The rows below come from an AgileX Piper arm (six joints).
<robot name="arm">
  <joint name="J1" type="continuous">
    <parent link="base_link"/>
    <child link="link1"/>
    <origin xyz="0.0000 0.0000 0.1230"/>
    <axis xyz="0 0 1"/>
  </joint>
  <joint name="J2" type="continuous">
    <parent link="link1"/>
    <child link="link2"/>
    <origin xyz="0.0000 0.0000 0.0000"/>
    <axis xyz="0 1 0"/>
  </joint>
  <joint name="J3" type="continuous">
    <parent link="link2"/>
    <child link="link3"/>
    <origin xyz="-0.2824 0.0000 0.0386"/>
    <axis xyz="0 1 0"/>
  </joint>
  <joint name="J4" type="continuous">
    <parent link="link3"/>
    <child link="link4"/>
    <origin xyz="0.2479 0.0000 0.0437"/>
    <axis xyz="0.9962 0 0.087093"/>
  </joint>
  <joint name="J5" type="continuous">
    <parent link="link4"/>
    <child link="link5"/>
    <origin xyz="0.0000 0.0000 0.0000"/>
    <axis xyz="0 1 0"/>
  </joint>
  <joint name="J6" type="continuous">
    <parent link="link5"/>
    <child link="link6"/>
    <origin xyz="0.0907 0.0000 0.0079"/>
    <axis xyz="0.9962 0 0.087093"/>
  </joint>
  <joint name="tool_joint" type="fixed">
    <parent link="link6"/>
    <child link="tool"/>
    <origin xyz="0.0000 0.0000 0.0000" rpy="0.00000 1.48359 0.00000"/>
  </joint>
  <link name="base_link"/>
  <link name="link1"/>
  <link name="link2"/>
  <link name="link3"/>
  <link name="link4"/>
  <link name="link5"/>
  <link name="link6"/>
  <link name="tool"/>
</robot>
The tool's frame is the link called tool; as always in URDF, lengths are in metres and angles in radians. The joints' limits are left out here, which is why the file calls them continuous.
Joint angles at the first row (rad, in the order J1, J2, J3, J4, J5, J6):
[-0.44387, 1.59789, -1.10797, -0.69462, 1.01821, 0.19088]
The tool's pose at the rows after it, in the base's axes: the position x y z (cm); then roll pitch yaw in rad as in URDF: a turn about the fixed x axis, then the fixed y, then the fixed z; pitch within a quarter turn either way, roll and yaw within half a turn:
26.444 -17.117 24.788 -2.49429 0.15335 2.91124
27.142 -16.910 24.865 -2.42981 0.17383 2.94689
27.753 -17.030 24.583 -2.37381 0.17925 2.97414
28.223 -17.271 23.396 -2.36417 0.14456 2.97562
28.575 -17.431 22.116 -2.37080 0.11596 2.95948
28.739 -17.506 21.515 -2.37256 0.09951 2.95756
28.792 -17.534 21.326 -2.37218 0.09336 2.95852
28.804 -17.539 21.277 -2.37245 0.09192 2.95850
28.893 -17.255 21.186 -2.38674 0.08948 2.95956
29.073 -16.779 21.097 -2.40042 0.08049 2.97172
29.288 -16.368 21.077 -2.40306 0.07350 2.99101
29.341 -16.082 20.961 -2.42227 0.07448 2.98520
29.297 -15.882 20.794 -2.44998 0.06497 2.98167
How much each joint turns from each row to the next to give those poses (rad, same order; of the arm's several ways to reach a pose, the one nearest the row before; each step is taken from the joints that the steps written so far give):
[0.03550, 0.02260, 0.00001, -0.04681, -0.00813, 0.04730]
[0.02804, 0.01065, 0.00002, -0.08353, -0.01079, 0.05821]
[0.01434, 0.02134, -0.00005, -0.07604, -0.00883, 0.04927]
[0.00157, 0.04040, -0.00001, -0.02143, 0.00197, 0.01429]
[0.00001, 0.03953, 0.00004, -0.00185, 0.00401, 0.01893]
[-0.00001, 0.01857, -0.00003, -0.00205, 0.00046, 0.00347]
[0.00002, 0.00596, 0.00003, -0.00175, 0.00001, 0.00002]
[-0.00001, 0.00147, 0.00002, 0.00000, -0.00002, 0.00001]
[0.00649, 0.00003, -0.00004, 0.01769, 0.00001, -0.00739]
[0.01299, -0.00001, -0.00001, 0.01818, 0.00180, -0.01538]
[0.01332, -0.00001, 0.00002, 0.00393, 0.00000, -0.01122]
[0.00527, 0.00000, 0.00002, 0.02324, -0.00002, -0.00368]
[0.00001, -0.00001, -0.00003, 0.03459, 0.00003, -0.02223]

